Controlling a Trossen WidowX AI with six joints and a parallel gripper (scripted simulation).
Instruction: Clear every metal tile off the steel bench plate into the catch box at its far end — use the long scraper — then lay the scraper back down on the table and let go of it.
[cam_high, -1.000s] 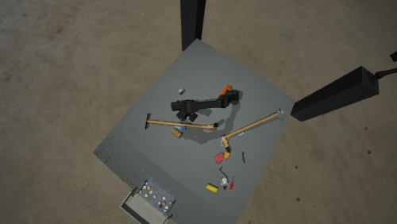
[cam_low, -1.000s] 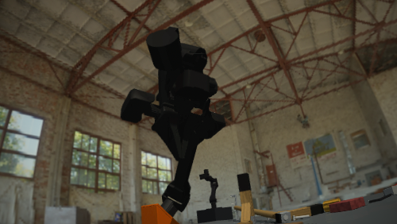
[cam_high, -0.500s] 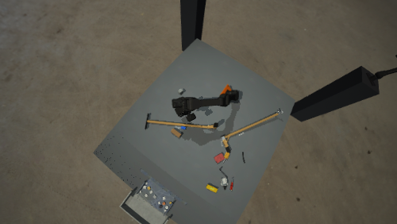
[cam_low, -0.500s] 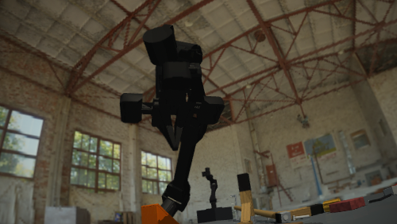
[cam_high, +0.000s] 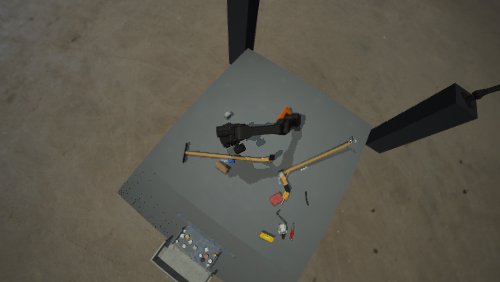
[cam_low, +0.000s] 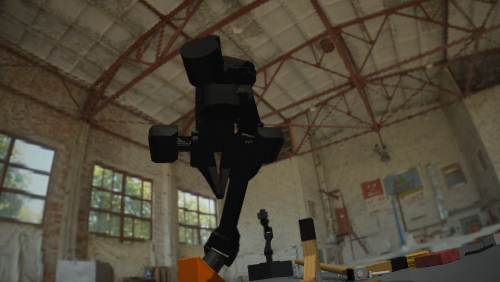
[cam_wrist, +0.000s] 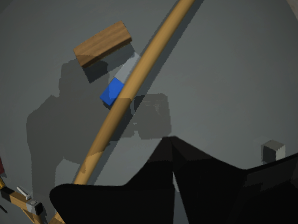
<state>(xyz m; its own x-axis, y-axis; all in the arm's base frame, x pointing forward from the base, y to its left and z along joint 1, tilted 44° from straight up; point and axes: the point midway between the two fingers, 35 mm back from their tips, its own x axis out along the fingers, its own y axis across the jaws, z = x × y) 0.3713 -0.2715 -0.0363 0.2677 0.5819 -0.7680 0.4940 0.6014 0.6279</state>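
Right now the long scraper is 60 mm ahead of my gripper tip and 90 mm below it. Also, from my gripper tip: wooden block (140 mm ahead, 10 mm to the left, 140 mm below); grey piece (200 mm behind, 150 mm to the right, 130 mm below); blue block (80 mm ahead, 10 mm to the left, 140 mm below).
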